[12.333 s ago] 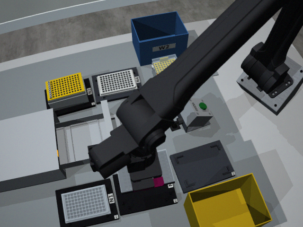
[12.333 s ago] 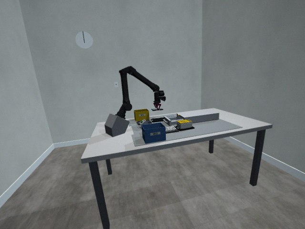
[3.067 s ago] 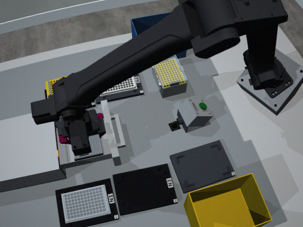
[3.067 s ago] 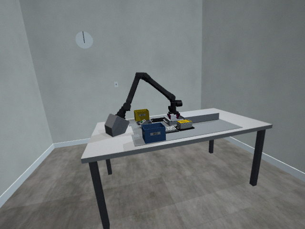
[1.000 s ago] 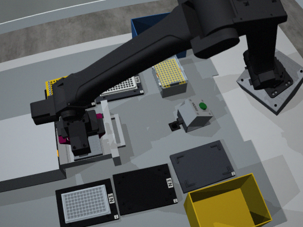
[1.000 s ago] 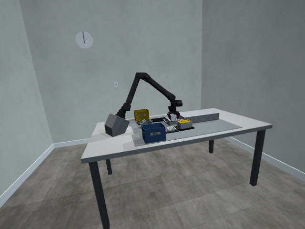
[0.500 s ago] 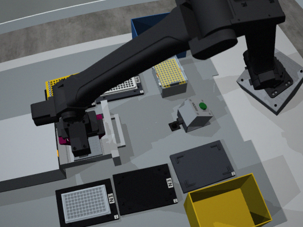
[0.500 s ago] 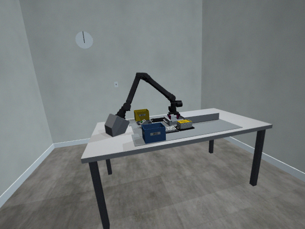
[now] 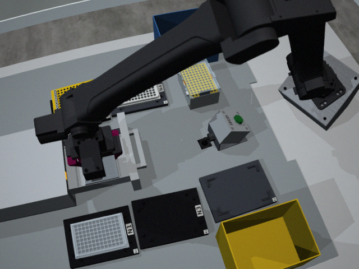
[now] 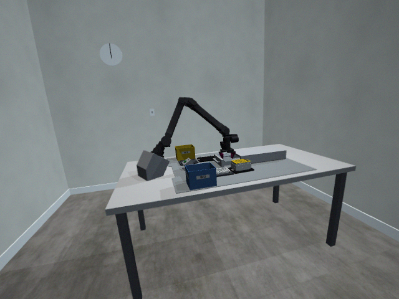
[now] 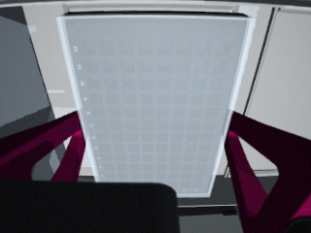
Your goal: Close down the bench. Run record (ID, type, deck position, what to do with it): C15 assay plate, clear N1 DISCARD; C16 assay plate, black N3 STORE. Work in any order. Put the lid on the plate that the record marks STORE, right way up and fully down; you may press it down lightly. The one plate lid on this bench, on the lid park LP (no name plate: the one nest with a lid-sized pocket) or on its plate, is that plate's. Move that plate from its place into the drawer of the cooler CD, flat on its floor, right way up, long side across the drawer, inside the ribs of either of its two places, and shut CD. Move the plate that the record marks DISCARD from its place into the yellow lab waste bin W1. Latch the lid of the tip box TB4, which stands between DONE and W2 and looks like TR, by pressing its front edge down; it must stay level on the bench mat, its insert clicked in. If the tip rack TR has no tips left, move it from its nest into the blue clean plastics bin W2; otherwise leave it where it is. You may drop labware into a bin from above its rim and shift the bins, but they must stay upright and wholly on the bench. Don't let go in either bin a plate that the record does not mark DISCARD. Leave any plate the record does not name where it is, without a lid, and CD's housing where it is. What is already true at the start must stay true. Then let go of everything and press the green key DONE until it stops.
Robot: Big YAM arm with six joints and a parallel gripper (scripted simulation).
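The cooler drawer is 30 mm ahead of my hand, 10 mm to the right of it and 10 mm below it. From my hand the other things lie so: plate lid right at my hand; black plate right at my hand; cooler CD 160 mm ahead, 30 mm to the right.
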